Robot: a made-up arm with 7 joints. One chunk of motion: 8 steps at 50 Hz.
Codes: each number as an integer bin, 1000 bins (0 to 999) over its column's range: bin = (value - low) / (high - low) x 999, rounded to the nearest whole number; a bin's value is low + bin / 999 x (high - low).
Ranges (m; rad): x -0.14..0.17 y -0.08..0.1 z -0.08..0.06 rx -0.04..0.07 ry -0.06..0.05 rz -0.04..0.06
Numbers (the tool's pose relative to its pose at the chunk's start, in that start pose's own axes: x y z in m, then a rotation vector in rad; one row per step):
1: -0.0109 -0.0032 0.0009 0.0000 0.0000 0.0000
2: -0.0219 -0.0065 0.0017 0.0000 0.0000 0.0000
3: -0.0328 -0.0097 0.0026 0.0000 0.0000 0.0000
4: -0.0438 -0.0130 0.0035 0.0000 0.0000 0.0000
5: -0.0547 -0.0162 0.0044 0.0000 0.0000 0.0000
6: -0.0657 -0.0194 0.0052 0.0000 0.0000 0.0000
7: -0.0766 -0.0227 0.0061 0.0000 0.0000 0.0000
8: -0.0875 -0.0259 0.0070 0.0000 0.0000 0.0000
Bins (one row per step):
1: 416 426 577 363 545 400
2: 381 408 583 363 545 400
3: 345 390 589 363 545 400
4: 310 372 596 363 545 400
5: 275 354 602 363 545 400
6: 239 336 608 363 545 400
7: 204 318 614 363 545 400
8: 169 300 621 363 545 400

